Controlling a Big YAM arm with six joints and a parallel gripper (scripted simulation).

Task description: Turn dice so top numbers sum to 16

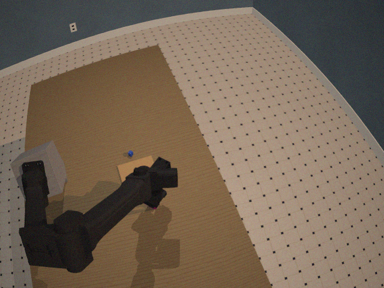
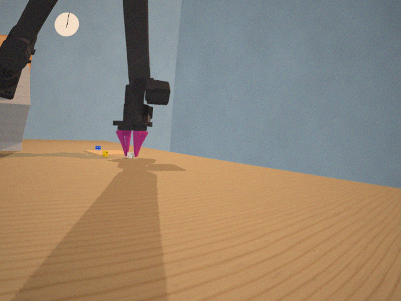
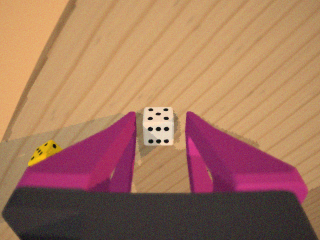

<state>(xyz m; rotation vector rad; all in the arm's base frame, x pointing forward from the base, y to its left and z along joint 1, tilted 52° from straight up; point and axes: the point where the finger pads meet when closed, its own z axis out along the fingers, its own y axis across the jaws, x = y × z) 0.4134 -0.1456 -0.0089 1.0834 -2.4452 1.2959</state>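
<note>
Right now the white die is right at my hand. The rest, counted from my hand: mat (20 mm behind, 140 mm to the left, 10 mm below); then blue die (30 mm behind, 240 mm to the left); then yellow die (70 mm behind, 30 mm to the left).
</note>
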